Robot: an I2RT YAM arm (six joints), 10 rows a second.
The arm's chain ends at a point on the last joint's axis. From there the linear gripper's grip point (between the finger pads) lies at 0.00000 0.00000 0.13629 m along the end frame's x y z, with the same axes.
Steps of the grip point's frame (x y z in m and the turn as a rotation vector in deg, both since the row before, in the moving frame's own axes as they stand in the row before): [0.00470, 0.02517, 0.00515, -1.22, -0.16, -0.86]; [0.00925, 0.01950, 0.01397, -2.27, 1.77, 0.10]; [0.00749, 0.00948, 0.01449, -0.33, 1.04, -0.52]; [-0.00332, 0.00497, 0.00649, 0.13, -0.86, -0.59]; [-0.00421, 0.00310, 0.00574, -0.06, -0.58, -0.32]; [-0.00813, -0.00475, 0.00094, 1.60, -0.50, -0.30]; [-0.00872, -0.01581, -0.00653, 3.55, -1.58, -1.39]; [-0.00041, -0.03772, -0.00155, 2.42, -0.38, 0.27]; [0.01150, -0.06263, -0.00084, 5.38, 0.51, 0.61]
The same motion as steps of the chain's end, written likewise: [0.00506, 0.02227, 0.00518, -1.22, -0.16, -0.86]; [0.00505, 0.01410, 0.01414, -2.27, 1.77, 0.10]; [0.00501, 0.00871, 0.01451, -0.33, 1.04, -0.52]; [-0.00127, 0.00527, 0.00651, 0.13, -0.86, -0.59]; [-0.00283, 0.00295, 0.00575, -0.06, -0.58, -0.32]; [-0.00693, -0.00095, 0.00100, 1.60, -0.50, -0.30]; [-0.00486, -0.00742, -0.00622, 3.55, -1.58, -1.39]; [0.00048, -0.03196, -0.00143, 2.42, -0.38, 0.27]; [0.01022, -0.04986, -0.00023, 5.38, 0.51, 0.61]
